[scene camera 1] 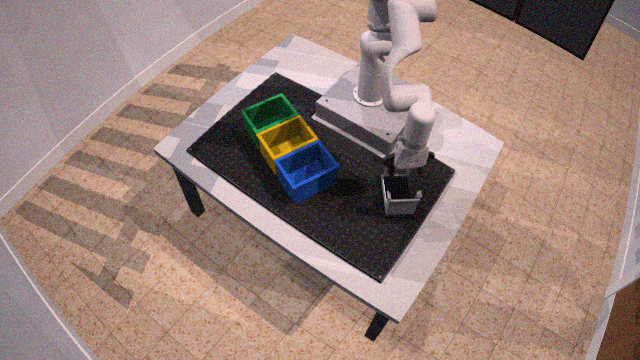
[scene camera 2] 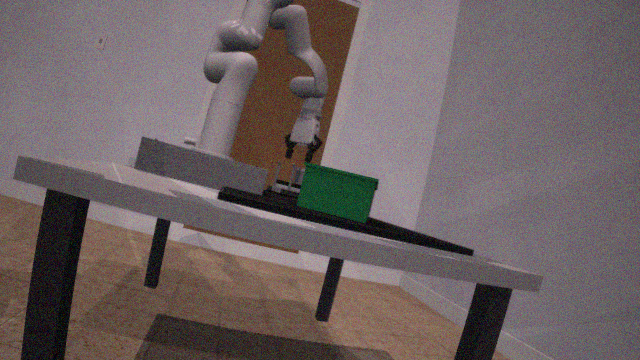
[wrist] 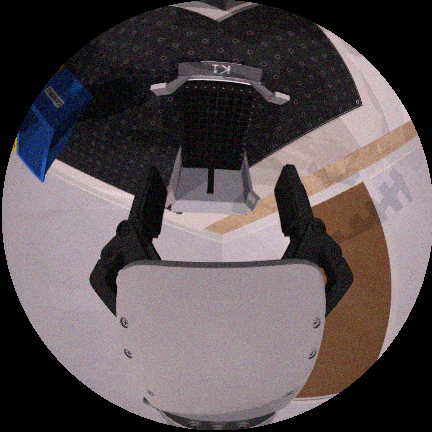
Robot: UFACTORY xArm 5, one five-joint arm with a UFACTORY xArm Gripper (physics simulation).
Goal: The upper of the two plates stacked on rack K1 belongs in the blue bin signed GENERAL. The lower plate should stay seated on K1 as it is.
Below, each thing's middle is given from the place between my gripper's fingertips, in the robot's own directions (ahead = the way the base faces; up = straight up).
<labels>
Right now my hand is 1 cm short of the black plate [wrist: 214, 116], 1 cm to the right of it and 10 cm above it.
</labels>
